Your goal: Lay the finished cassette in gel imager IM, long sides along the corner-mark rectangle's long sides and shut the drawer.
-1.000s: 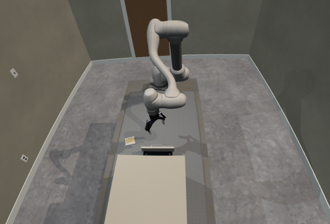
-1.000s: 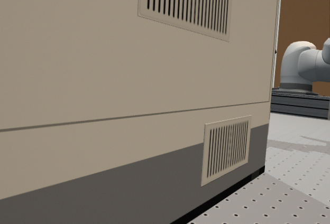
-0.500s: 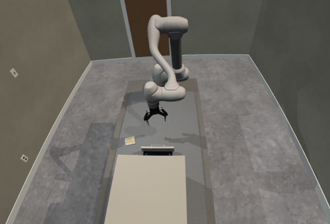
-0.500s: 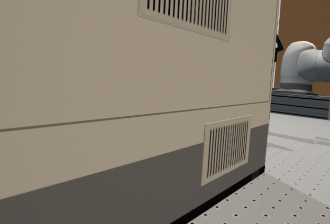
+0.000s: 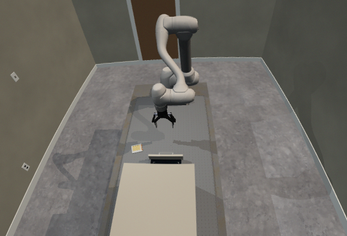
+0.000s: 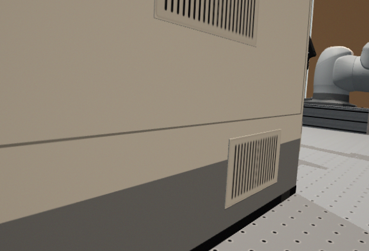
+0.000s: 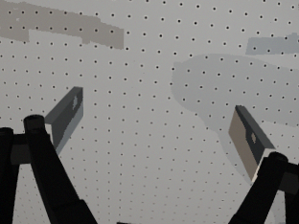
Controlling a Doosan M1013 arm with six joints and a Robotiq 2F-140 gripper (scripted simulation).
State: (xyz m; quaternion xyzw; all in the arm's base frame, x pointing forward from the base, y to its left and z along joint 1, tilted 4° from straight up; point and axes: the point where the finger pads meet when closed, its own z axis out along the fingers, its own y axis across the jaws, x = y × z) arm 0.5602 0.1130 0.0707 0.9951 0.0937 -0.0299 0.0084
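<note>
Right now my hand is 15 cm short of the cassette, 23 cm to the left of it and 20 cm above it.
</note>
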